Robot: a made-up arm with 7 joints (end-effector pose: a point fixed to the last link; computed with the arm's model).
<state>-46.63 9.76 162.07 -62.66 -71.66 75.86 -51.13</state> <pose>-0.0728 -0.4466 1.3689 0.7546 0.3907 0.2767 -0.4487</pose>
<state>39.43 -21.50 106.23 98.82 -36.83 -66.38 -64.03</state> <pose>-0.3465 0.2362 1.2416 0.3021 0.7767 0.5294 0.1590</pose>
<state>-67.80 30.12 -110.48 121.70 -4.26 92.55 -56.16</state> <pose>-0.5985 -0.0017 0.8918 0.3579 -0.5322 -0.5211 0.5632</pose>
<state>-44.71 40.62 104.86 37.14 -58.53 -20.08 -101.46</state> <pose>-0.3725 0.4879 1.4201 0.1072 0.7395 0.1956 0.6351</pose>
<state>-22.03 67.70 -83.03 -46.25 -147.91 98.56 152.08</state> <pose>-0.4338 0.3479 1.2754 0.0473 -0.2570 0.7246 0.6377</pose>
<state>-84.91 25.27 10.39 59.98 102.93 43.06 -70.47</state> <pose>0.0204 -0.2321 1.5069 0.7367 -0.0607 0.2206 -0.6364</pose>
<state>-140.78 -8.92 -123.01 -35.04 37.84 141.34 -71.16</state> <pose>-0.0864 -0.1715 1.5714 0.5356 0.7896 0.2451 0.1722</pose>
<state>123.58 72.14 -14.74 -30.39 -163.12 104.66 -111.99</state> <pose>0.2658 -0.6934 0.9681 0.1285 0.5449 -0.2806 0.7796</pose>
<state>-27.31 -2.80 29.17 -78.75 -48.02 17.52 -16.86</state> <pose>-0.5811 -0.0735 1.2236 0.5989 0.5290 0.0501 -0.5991</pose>
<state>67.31 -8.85 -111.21 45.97 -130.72 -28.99 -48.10</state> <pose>0.4608 -0.1586 1.5927 0.7330 -0.1605 -0.4519 0.4824</pose>
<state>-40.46 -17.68 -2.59 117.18 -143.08 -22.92 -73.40</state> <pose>0.3606 -0.3062 0.8591 0.8394 0.5358 -0.0872 -0.0253</pose>
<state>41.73 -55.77 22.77 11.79 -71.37 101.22 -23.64</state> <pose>0.4261 0.3356 1.3701 0.8113 -0.2968 -0.1409 -0.4836</pose>
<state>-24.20 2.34 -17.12 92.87 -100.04 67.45 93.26</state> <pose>0.3837 -0.3176 1.2602 0.3431 0.1579 0.5061 -0.7753</pose>
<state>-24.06 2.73 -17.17 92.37 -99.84 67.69 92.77</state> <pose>0.3811 -0.3158 1.2681 0.3476 0.1577 0.5017 -0.7762</pose>
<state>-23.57 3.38 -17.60 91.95 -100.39 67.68 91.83</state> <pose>0.3779 -0.3141 1.2761 0.3480 0.1519 0.4933 -0.7826</pose>
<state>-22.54 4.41 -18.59 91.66 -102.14 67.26 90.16</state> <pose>0.3741 -0.3126 1.2838 0.3413 0.1370 0.4786 -0.7973</pose>
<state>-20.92 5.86 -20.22 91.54 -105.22 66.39 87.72</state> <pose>0.3691 -0.3120 1.2910 0.3257 0.1131 0.4567 -0.8201</pose>
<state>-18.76 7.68 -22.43 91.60 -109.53 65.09 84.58</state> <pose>0.3631 -0.3130 1.2971 0.3002 0.0821 0.4281 -0.8485</pose>
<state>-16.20 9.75 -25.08 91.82 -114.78 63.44 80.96</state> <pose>0.3562 -0.3162 1.3018 0.2653 0.0471 0.3944 -0.8786</pose>
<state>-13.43 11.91 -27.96 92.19 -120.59 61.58 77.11</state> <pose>0.3489 -0.3218 1.3043 0.2233 0.0109 0.3583 -0.9065</pose>
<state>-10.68 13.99 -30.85 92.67 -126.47 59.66 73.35</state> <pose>0.3419 -0.3295 1.3045 0.1779 -0.0233 0.3229 -0.9293</pose>
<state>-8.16 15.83 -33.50 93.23 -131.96 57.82 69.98</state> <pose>0.3360 -0.3379 1.3024 0.1340 -0.0534 0.2912 -0.9457</pose>
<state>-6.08 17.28 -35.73 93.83 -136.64 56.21 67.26</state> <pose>0.3318 -0.3460 1.2982 0.0959 -0.0782 0.2655 -0.9561</pose>
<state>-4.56 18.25 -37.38 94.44 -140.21 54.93 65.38</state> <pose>0.3297 -0.3526 1.2925 0.0671 -0.0971 0.2470 -0.9618</pose>
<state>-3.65 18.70 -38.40 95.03 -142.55 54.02 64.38</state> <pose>0.3299 -0.3571 1.2858 0.0489 -0.1101 0.2360 -0.9643</pose>
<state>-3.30 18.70 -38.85 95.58 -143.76 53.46 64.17</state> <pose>0.3317 -0.3594 1.2788 0.0403 -0.1179 0.2317 -0.9648</pose>
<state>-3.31 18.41 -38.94 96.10 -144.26 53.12 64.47</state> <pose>0.3344 -0.3604 1.2715 0.0378 -0.1224 0.2317 -0.9643</pose>
